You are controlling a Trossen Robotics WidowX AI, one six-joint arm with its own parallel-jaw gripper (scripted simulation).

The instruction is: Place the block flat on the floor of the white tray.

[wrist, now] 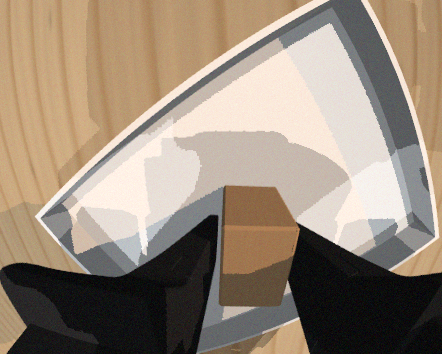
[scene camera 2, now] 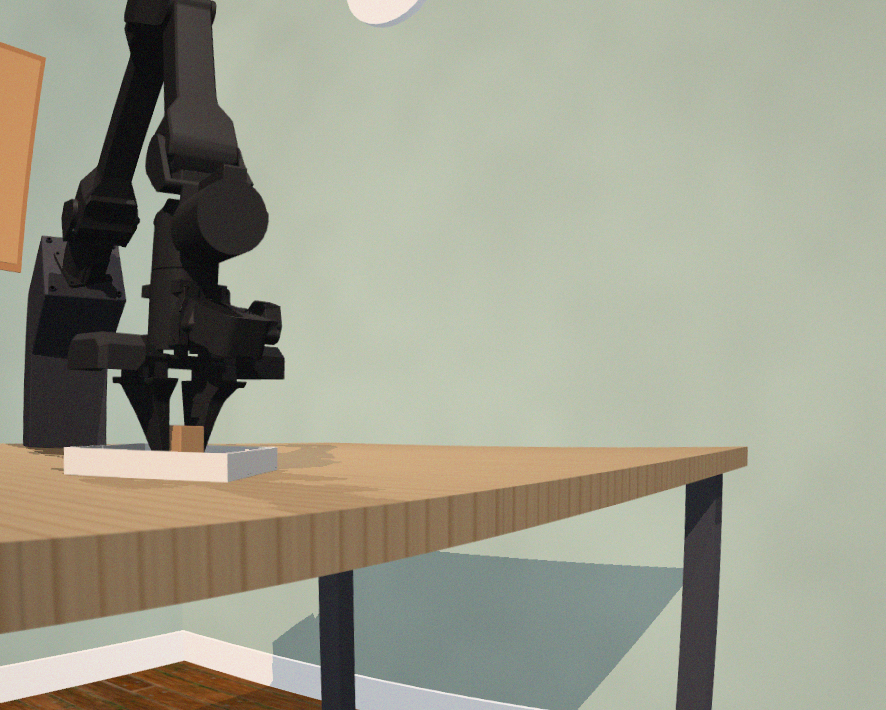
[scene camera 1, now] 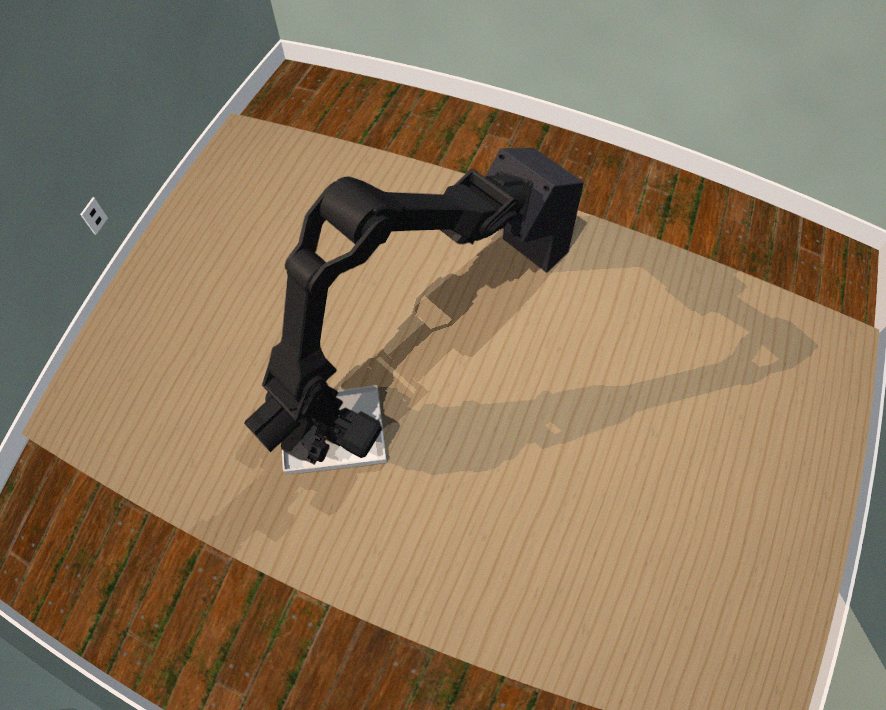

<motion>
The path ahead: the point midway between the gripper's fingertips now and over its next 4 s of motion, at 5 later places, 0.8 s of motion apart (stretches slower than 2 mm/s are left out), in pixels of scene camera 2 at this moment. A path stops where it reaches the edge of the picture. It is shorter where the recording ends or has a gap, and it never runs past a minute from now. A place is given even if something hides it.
My gripper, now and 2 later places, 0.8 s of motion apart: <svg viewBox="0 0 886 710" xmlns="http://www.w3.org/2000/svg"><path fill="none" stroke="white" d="M178 465L177 419L178 392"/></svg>
</motion>
